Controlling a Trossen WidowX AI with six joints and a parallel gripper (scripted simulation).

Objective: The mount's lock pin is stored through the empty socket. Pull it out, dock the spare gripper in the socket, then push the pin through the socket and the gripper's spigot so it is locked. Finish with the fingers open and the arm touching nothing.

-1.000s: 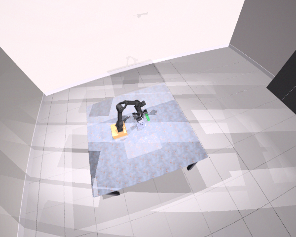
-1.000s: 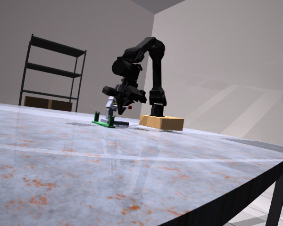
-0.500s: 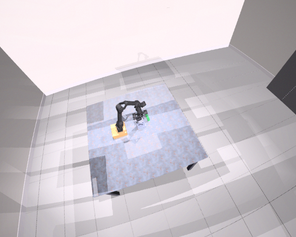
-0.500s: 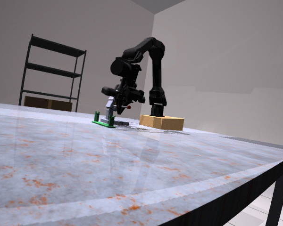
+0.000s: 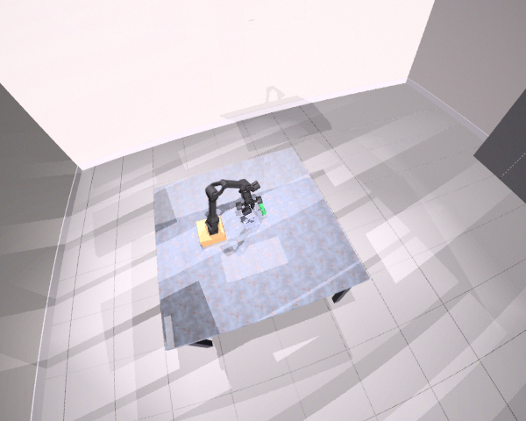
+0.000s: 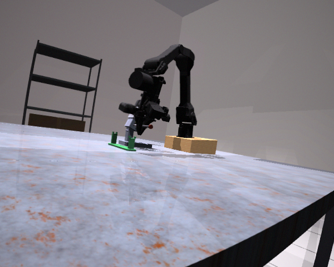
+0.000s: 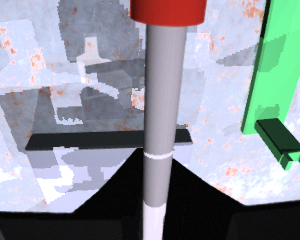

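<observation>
My gripper tip is now 10 mm past the socket and 60 mm to the left of it. The rest, counted from my gripper tip: green mount: 80 mm ahead, 50 mm to the left, 20 mm below; then spare gripper: 20 mm behind, 60 mm to the right, 80 mm above.
</observation>
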